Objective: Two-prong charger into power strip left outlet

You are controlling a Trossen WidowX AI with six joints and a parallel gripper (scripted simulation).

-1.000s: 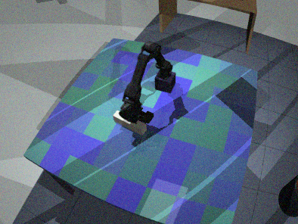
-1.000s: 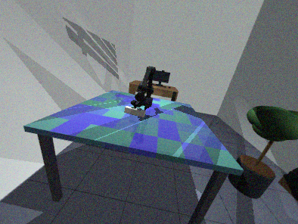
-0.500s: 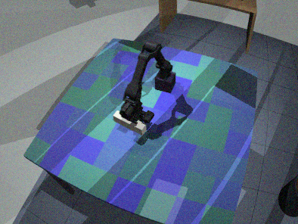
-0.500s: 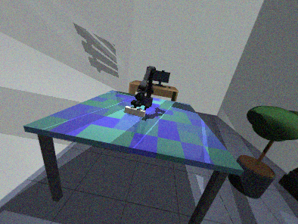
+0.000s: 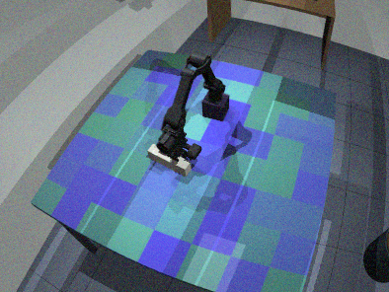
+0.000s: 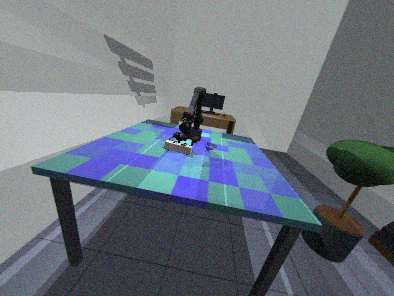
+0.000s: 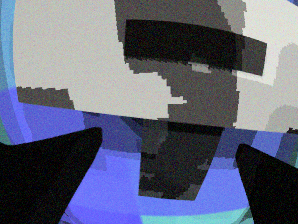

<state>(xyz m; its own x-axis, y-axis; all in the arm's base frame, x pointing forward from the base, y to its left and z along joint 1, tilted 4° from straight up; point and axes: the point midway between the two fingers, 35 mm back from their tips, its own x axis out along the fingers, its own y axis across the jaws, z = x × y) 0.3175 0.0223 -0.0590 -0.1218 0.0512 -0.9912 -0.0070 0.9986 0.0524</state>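
My gripper tip is 20 mm short of the two-prong charger and 10 mm below it.
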